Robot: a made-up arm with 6 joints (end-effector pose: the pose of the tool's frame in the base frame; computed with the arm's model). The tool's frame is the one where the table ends. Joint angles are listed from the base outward.
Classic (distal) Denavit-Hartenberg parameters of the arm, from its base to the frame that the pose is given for. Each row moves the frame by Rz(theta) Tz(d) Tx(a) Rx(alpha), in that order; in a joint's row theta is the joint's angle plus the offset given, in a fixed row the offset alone. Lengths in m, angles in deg.
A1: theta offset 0, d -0.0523, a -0.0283, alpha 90
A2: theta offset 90, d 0.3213, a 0.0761, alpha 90
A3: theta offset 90, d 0.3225, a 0.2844, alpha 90
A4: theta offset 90, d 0.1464, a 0.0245, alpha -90
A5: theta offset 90, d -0.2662, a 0.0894, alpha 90
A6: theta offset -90, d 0.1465, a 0.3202, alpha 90
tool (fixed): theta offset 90, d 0.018, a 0, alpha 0
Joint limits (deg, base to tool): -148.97..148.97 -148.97..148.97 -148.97..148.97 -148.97..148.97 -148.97..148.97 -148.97..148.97
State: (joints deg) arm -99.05 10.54 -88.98 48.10 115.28 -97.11
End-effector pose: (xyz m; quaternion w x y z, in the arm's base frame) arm -0.4800 -0.4118 0.4236 0.0206 -0.2770 -0.8843 -0.3753
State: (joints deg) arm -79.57 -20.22 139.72 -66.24 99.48 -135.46
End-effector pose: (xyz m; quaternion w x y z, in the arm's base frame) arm 0.0430 -0.2349 -0.3341 0.8157 0.3355 -0.4588 0.1072
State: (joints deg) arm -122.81 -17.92 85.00 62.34 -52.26 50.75
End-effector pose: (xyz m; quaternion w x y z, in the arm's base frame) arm -0.7799 -0.4727 -0.4283 0.2539 -0.0185 -0.9663 -0.0377
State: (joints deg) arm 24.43 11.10 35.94 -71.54 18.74 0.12
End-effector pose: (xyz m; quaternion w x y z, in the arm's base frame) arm 0.1916 -0.8221 -0.3367 0.8406 0.3283 0.3073 -0.3020
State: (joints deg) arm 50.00 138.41 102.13 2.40 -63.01 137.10
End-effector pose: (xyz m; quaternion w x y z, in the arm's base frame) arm 0.0489 -0.5393 0.6050 0.8730 0.0069 -0.2480 -0.4199
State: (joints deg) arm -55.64 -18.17 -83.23 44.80 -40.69 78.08
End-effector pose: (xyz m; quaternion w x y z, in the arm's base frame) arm 0.1566 -0.9581 -0.0123 0.8856 0.3366 0.3134 -0.0651
